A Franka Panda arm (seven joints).
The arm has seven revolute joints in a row. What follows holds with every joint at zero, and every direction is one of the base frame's. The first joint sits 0.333 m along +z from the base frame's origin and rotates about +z. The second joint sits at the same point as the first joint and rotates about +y. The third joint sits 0.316 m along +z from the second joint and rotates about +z. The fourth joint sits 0.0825 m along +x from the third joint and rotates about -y. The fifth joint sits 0.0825 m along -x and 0.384 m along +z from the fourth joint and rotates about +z. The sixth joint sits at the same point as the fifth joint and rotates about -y. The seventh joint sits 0.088 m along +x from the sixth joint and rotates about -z. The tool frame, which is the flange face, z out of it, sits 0.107 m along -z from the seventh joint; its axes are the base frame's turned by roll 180, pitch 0 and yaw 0 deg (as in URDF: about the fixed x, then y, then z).
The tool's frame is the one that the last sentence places.
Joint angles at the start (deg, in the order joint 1, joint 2, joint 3, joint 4, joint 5, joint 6, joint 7):
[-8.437, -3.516, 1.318, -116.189, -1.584, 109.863, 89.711]
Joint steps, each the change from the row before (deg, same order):
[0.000, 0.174, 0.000, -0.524, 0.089, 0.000, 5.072]
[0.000, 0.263, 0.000, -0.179, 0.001, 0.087, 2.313]
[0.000, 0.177, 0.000, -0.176, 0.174, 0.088, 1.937]
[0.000, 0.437, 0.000, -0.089, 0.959, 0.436, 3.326]
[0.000, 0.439, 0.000, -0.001, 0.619, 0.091, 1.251]
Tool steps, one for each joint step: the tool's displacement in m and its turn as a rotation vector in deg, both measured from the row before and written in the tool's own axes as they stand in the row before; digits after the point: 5 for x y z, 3 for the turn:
[-0.00027, 0.00100, 0.00594, -0.701, -0.067, 5.084]
[-0.00012, -0.00039, 0.00375, -0.354, 0.026, 2.302]
[-0.00030, -0.00013, 0.00294, -0.286, -0.132, 1.988]
[-0.00151, -0.00157, 0.00404, -0.258, -0.880, 3.650]
[-0.00103, -0.00118, 0.00387, -0.473, -0.496, 1.466]

